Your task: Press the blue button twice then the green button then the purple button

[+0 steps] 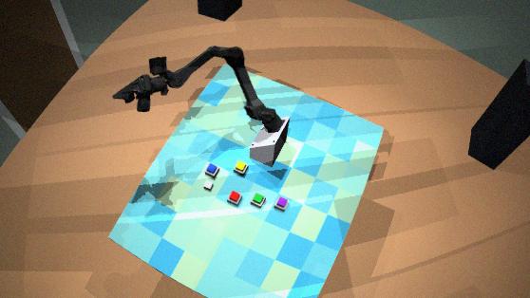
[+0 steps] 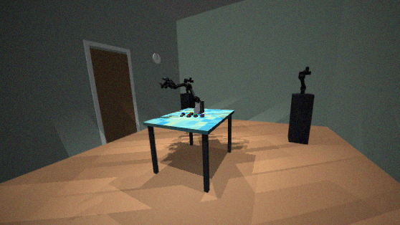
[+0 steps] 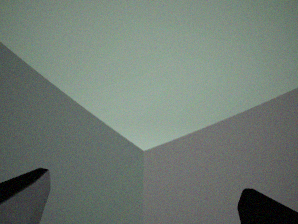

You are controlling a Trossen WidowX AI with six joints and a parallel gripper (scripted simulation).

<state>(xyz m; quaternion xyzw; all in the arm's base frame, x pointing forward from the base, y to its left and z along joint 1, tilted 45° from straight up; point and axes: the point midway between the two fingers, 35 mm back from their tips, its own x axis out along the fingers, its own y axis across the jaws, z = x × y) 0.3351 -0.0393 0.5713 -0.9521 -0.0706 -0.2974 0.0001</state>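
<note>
My gripper tip is 140 mm past the blue button, 270 mm to the right of it and 490 mm above it. From my gripper tip the other things lie so: yellow button 210 mm behind, 370 mm to the left, 490 mm below; small white block 70 mm behind, 300 mm to the left, 520 mm below; red button 80 mm behind, 420 mm to the left, 490 mm below.
</note>
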